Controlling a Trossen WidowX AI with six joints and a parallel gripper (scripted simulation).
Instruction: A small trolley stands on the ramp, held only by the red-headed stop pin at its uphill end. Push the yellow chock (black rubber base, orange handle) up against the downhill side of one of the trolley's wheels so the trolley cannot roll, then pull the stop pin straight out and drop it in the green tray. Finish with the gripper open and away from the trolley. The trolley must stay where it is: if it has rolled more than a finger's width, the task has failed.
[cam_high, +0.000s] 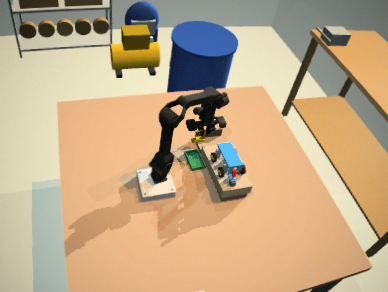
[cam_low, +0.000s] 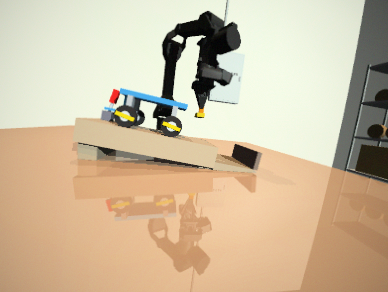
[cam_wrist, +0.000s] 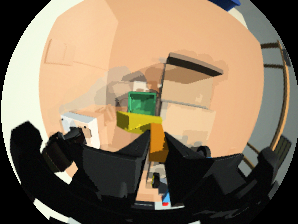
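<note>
Right now my gripper tip is 2 cm past the yellow chock and 1 cm above it. The rest, counted from my gripper tip: blue-decked trolley: 6 cm ahead, 15 cm to the right, 4 cm below; then red-headed stop pin: 3 cm ahead, 26 cm to the right, 2 cm below.
</note>
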